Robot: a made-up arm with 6 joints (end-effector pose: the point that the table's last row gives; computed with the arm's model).
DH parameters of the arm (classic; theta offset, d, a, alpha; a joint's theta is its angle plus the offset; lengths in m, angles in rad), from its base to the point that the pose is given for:
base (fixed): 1.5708 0.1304 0 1.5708
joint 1: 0 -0.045 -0.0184 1.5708
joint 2: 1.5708 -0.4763 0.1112 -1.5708
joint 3: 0 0.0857 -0.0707 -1.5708
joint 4: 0 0.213 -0.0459 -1.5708
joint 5: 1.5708 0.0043 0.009 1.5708
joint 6: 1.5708 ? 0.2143 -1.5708
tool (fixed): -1.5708 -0.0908 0 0
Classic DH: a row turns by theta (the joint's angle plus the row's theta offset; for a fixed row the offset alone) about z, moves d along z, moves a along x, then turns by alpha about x.
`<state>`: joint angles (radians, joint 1 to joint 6).
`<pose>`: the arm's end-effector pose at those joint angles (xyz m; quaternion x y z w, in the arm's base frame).
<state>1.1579 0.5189 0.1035 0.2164 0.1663 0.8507</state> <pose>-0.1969 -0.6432 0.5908 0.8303 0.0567 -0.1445 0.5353</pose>
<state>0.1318 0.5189 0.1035 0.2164 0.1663 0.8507</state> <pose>-0.1969 0.0605 0.9191 0.4607 -0.0216 -0.1537 0.8739</pose>
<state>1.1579 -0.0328 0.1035 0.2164 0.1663 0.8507</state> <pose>-0.2698 -0.6860 0.4931 0.8288 0.0117 0.1266 0.5450</pose>
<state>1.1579 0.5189 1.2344 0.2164 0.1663 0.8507</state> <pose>-0.2645 -0.1949 0.4366 0.6100 -0.4443 -0.2102 0.6216</pose>
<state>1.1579 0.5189 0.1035 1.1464 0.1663 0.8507</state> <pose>-0.3586 -0.7187 0.4076 0.7670 -0.0028 0.3072 0.5634</pose>
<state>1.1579 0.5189 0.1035 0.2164 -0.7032 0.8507</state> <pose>-0.2206 -0.5008 0.5326 0.7309 -0.3602 -0.1922 0.5470</pose>
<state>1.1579 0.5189 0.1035 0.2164 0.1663 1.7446</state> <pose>-0.2353 -0.8213 0.5053 0.9801 -0.0114 -0.1548 0.1238</pose>
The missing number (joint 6, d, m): -0.1602
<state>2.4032 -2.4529 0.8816 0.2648 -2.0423 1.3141</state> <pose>-0.0355 -0.1548 -0.1208 0.3350 0.2981 0.0184 0.8936</pose>
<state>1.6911 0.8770 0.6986 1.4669 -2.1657 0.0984</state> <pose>-0.1291 -0.4041 0.2372 0.2957 -0.8896 -0.3278 0.1174</pose>
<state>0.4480 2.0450 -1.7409 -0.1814 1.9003 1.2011</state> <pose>-0.1837 -0.4942 0.2398 -0.4108 -0.5220 0.0311 0.7469</pose>
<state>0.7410 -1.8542 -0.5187 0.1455 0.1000 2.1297</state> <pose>0.0603 -0.5670 0.9516 0.4770 0.6629 0.4924 0.3010</pose>
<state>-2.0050 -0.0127 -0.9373 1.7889 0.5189 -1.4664</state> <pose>0.1778 0.5999 0.2714 -0.4823 0.6063 0.6271 0.0812</pose>
